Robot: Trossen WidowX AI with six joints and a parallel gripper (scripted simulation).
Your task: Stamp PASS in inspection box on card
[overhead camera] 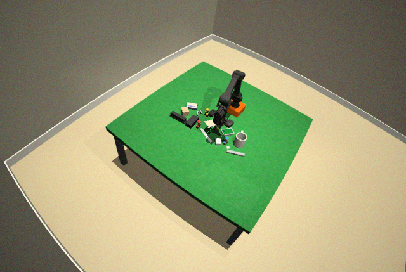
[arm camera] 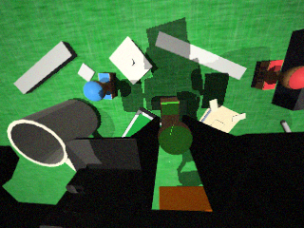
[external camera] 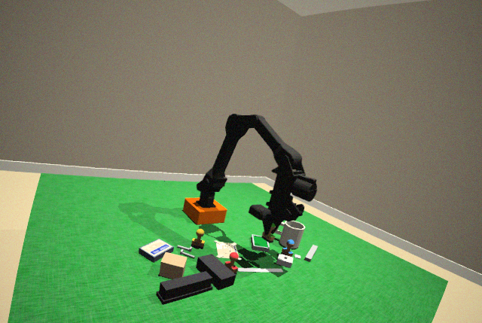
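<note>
Now: gripper tip 90 mm above the grey-framed ink pad, 70 mm past it and 50 mm to the right of it. From my gripper tip the other things lie so: blue-knobbed stamp 100 mm to the left, 70 mm below, 20 mm ahead; cream card 100 mm to the right, 90 mm below, 70 mm behind; green-knobbed PASS stamp right at my gripper tip.
</note>
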